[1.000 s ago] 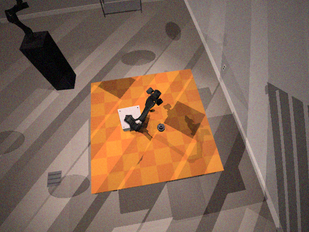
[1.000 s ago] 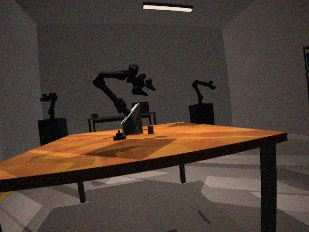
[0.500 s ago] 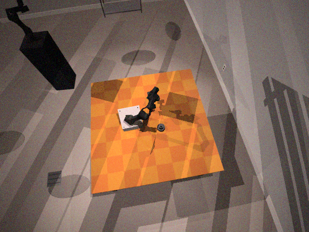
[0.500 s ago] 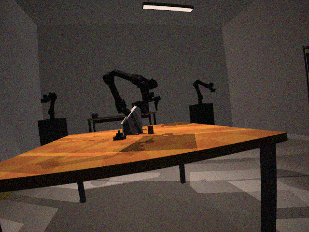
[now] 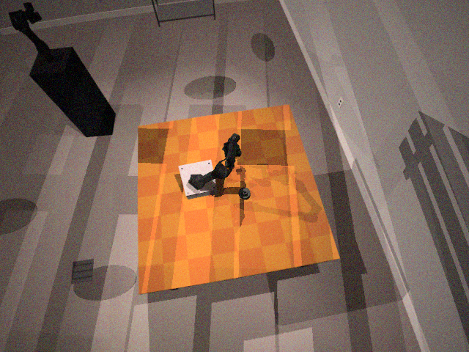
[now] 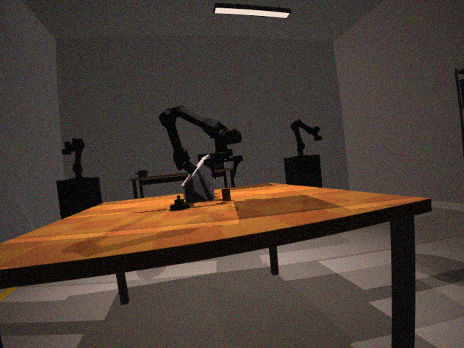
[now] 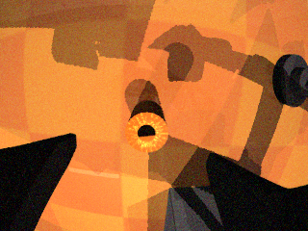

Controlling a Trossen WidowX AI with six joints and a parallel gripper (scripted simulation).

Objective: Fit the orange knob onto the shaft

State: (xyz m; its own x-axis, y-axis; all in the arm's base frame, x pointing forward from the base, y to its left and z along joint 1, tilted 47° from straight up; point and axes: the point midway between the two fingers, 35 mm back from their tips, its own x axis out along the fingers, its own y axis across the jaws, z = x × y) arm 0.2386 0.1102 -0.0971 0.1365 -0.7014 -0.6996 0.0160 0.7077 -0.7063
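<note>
My gripper tip is 80 mm above the orange knob and 10 mm past it. Also, from my gripper tip: round dark pedestal (220 mm to the right, 90 mm ahead, 80 mm below).
</note>
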